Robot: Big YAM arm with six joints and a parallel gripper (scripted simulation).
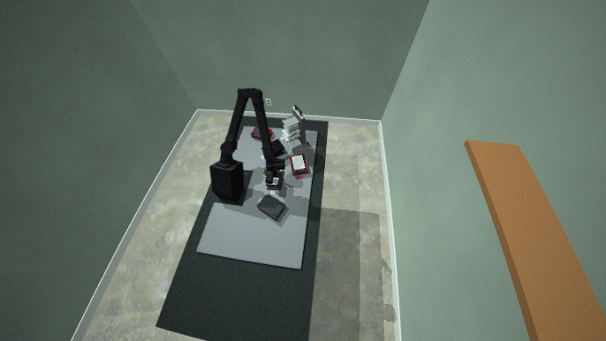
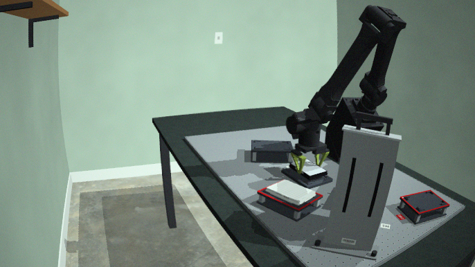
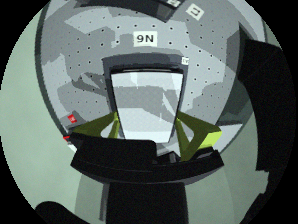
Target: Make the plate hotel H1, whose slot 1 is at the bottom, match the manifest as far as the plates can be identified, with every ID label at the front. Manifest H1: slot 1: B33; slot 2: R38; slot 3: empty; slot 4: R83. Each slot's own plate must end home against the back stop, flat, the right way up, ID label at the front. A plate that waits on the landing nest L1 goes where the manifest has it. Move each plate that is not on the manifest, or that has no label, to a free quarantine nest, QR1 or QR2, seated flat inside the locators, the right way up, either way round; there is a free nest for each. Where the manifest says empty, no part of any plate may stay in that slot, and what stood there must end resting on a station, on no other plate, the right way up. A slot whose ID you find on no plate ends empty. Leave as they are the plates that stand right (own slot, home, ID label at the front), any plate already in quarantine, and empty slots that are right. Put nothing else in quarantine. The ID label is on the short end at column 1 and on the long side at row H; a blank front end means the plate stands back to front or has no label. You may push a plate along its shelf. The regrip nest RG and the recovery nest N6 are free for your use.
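The N6 label lies 30 mm ahead of my hand, 100 mm to the right of it and 30 mm below it. The rest, counted from my hand: plate: 10 mm ahead, 380 mm to the left, 120 mm above; plate hotel H1: 70 mm ahead, 440 mm to the left, 120 mm above.
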